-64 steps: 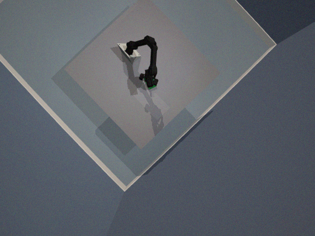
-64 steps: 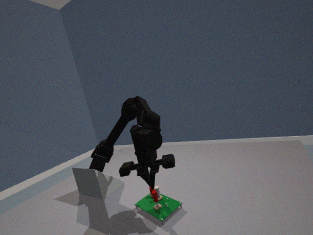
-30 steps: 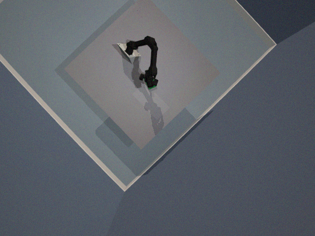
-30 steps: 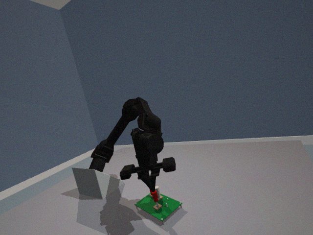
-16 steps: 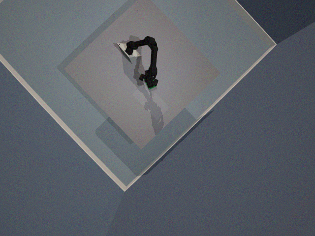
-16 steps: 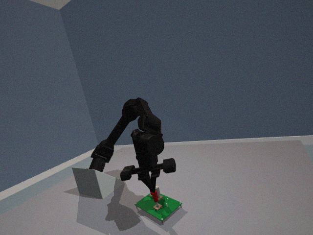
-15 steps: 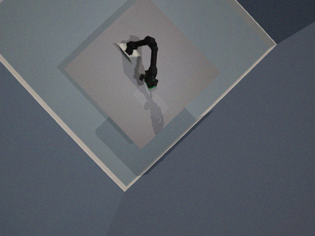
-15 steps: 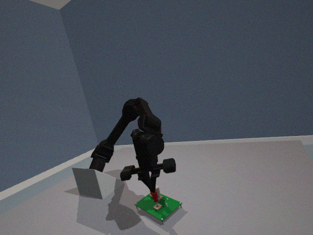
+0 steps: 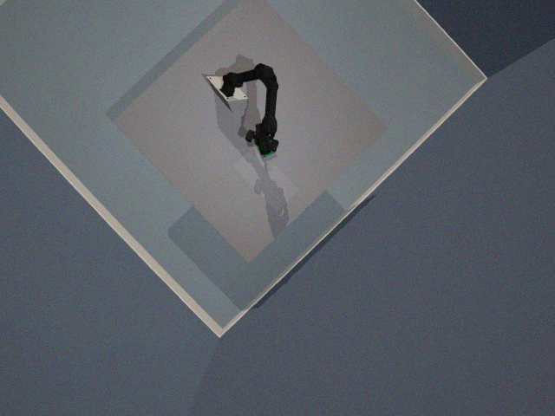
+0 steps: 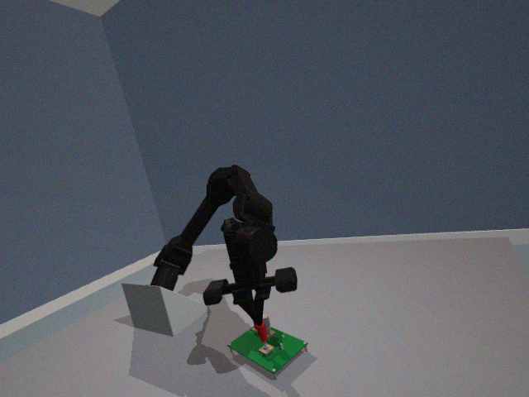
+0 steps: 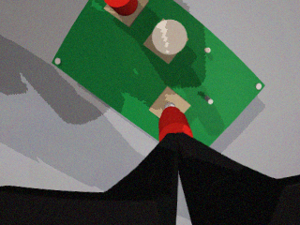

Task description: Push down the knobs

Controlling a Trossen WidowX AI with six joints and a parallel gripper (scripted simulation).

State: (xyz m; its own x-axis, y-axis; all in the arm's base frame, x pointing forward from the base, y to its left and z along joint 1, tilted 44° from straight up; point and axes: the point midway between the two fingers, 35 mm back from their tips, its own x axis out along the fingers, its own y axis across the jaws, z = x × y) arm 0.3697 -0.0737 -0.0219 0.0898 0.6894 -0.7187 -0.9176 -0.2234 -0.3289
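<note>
The red knob lies 2 cm below my gripper tip. Also, from my gripper tip: pale knob (2 cm behind, 5 cm to the left, 3 cm below).
</note>
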